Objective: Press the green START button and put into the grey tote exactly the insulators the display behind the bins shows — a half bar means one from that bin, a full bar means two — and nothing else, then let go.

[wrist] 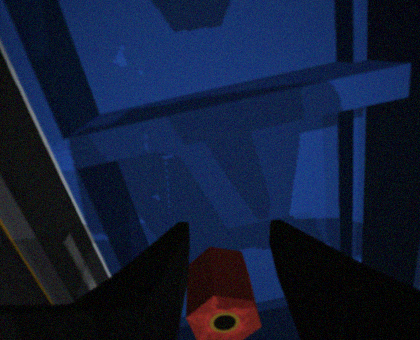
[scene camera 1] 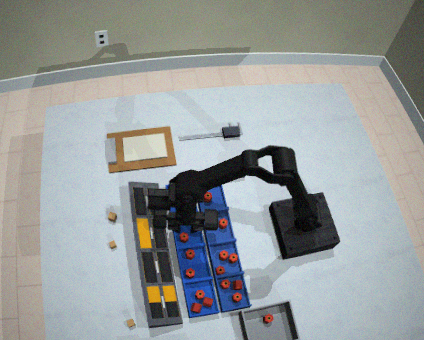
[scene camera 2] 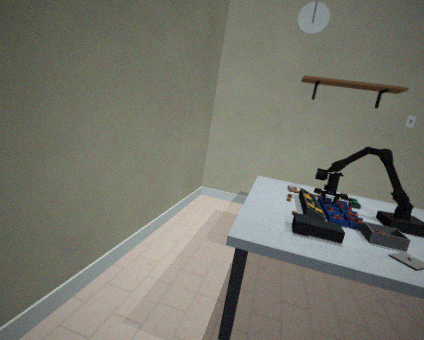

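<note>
My gripper [scene camera 1: 185, 222] [scene camera 2: 330, 198] [wrist: 229, 231] is open and empty, low over the blue bin row nearest the display. In the wrist view a red insulator [wrist: 222, 280] stands upright between and below the fingertips, and a blue divider [wrist: 372, 90] lies beyond it. The blue bins [scene camera 1: 195, 286] hold red insulators, some lying on their sides. The display [scene camera 1: 177, 321] shows a full orange bar [scene camera 1: 144, 233] and two half bars [scene camera 1: 153, 294] [scene camera 1: 169, 293]; the arm hides part of it. The grey tote [scene camera 1: 294, 322] [scene camera 2: 385, 242] holds one insulator [scene camera 1: 268, 318]. The START button is not distinguishable.
A long black box [scene camera 2: 318, 229] stands at the display's near end in scene camera 2. Small tan blocks [scene camera 1: 112, 216] [scene camera 1: 112, 244] [scene camera 1: 130, 323] lie behind the display. A clipboard [scene camera 1: 172, 150] and a caliper-like tool [scene camera 1: 231, 131] lie beyond the bins. A flat plate [scene camera 2: 402, 260] lies near the tote.
</note>
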